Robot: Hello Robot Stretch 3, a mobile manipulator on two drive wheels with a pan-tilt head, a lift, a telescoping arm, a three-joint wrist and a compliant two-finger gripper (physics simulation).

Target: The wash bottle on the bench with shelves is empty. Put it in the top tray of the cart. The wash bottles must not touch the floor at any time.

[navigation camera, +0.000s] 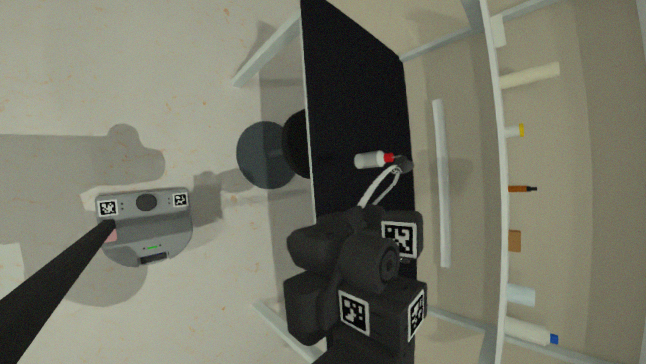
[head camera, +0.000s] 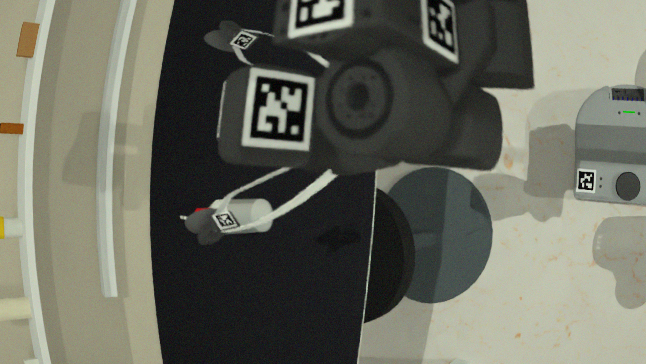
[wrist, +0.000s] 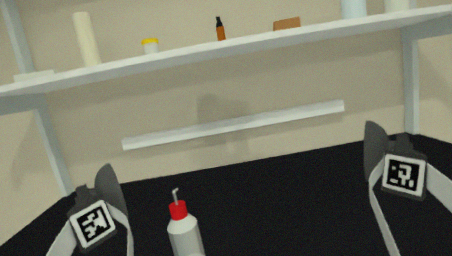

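Pixels of known places: gripper, between the fingertips: (navigation camera: 409, 208) (head camera: 200, 127); robot's base, origin of its link: (navigation camera: 146, 201) (head camera: 626, 184).
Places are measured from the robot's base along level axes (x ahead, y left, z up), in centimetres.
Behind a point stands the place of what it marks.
The white wash bottle (head camera: 257, 209) {z 79.7, x 8.7, y -63.2 cm} (navigation camera: 369, 160) {z 83.3, x 9.8, y -62.8 cm} (wrist: 185, 232) with a red cap and thin spout stands upright on the black bench top (head camera: 275, 300) {z 76.2, x 25.8, y -61.9 cm} (navigation camera: 350, 90) {z 76.2, x 38.2, y -64.4 cm} (wrist: 295, 200). My gripper (head camera: 215, 132) {z 106.4, x -2.6, y -40.7 cm} (wrist: 239, 163) {z 106.4, x -2.6, y -40.7 cm} is wide open and empty over the bench. In the wrist view the bottle shows low in the frame between the two fingers, nearer the left one. In the head view one finger overlaps the bottle's cap and shoulder; whether it touches is unclear. The other finger is largely hidden by the wrist in the navigation view. The cart does not show.
A white shelf (navigation camera: 494, 150) {z 116.9, x 11.6, y -121.9 cm} (wrist: 225, 51) holding several bottles and small items runs behind the bench. A pale bar (head camera: 107, 175) {z 93.0, x 5.9, y -115.7 cm} (navigation camera: 442, 185) {z 93.3, x -4.2, y -115.7 cm} (wrist: 235, 124) is on the wall below it. A stool's round base (head camera: 445, 240) (navigation camera: 262, 155) is at the bench's front. My base (head camera: 607, 142) {z 16.0, x -10.6, y -6.7 cm} (navigation camera: 145, 222) {z 15.9, x -7.9, y 1.2 cm} stands farther out.
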